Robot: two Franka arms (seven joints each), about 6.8 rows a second.
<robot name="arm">
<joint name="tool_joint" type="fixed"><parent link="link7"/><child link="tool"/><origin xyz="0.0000 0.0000 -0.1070" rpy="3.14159 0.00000 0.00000"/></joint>
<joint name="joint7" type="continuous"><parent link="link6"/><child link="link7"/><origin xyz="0.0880 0.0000 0.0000"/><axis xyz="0 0 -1"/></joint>
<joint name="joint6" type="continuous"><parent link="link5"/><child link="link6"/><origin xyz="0.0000 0.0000 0.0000"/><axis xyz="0 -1 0"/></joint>
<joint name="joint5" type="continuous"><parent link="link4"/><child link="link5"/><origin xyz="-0.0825 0.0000 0.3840"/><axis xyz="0 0 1"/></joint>
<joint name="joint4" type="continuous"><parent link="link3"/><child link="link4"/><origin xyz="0.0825 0.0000 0.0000"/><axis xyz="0 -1 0"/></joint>
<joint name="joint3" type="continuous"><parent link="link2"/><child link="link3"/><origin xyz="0.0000 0.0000 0.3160"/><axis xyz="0 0 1"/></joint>
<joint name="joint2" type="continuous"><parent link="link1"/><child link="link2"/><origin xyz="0.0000 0.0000 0.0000"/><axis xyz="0 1 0"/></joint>
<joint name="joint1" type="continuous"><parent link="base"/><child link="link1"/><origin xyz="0.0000 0.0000 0.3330"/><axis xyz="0 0 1"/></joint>
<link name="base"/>
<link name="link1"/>
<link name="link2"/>
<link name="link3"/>
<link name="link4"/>
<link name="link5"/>
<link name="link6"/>
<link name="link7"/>
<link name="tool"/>
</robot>
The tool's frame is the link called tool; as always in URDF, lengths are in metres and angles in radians. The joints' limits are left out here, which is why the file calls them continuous.
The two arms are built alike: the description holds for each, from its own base.
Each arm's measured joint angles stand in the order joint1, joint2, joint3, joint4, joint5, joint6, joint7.
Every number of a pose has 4 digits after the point. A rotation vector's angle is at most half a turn.
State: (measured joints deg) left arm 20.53 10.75 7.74 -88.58 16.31 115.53 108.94; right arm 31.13 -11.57 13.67 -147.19 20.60 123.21 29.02
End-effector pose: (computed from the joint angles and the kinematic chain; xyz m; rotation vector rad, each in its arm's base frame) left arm 0.5653 0.3141 0.5728 -2.0194 1.8822 0.2433; right arm 0.2824 0.2972 0.3179 -3.0481 -0.0524 0.4747
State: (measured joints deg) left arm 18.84 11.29 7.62 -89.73 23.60 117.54 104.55; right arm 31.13 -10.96 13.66 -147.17 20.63 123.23 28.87
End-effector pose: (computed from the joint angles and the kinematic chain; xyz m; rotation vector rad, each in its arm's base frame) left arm 0.5763 0.3026 0.5628 -1.9590 1.8406 0.3569; right arm 0.2824 0.2972 0.3138 -3.0500 -0.0540 0.4887
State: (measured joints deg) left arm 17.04 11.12 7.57 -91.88 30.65 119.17 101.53; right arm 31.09 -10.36 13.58 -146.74 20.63 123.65 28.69
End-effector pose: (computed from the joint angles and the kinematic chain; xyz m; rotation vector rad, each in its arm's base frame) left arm 0.5834 0.2877 0.5514 -1.8745 1.8310 0.4636; right arm 0.2854 0.2988 0.3130 -3.0462 -0.0548 0.4839
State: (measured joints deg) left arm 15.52 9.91 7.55 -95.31 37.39 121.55 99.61; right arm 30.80 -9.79 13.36 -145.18 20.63 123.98 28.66
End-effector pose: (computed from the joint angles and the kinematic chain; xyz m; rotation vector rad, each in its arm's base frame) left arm 0.5846 0.2723 0.5414 -1.7657 1.8387 0.5491; right arm 0.2950 0.3032 0.3200 -3.0322 -0.0466 0.4567
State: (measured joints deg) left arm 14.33 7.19 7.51 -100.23 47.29 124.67 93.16; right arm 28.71 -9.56 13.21 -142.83 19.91 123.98 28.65
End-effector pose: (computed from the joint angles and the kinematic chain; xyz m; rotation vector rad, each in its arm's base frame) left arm 0.5775 0.2572 0.5366 -1.6613 1.7682 0.6245; right arm 0.3165 0.3005 0.3347 -3.0169 -0.0096 0.4028
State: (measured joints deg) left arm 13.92 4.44 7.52 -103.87 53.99 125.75 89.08; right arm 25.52 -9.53 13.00 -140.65 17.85 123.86 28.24
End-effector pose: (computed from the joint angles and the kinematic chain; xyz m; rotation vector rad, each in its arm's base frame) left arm 0.5653 0.2503 0.5382 -1.5974 1.7176 0.6739; right arm 0.3431 0.2878 0.3498 -3.0173 0.0258 0.3341
